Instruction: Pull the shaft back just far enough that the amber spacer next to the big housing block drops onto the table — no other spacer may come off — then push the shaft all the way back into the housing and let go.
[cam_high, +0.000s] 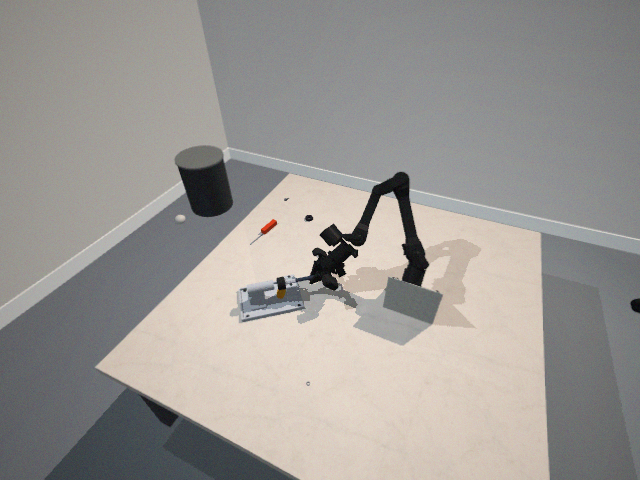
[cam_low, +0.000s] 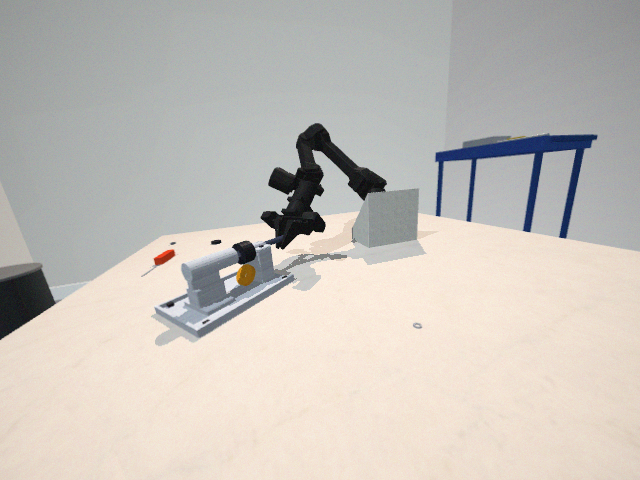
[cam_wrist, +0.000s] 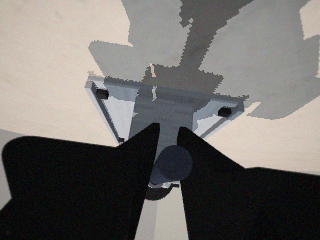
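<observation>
Now: the amber spacer 9 cm ahead of my gripper tip, 7 cm to the left of it and 3 cm below it. Round my gripper tip: black spacer (8 cm ahead, 7 cm to the left, 2 cm above); red-handled screwdriver (35 cm ahead, 22 cm to the right, 5 cm below); thin dark shaft (3 cm ahead, 3 cm to the left, 2 cm above).
</observation>
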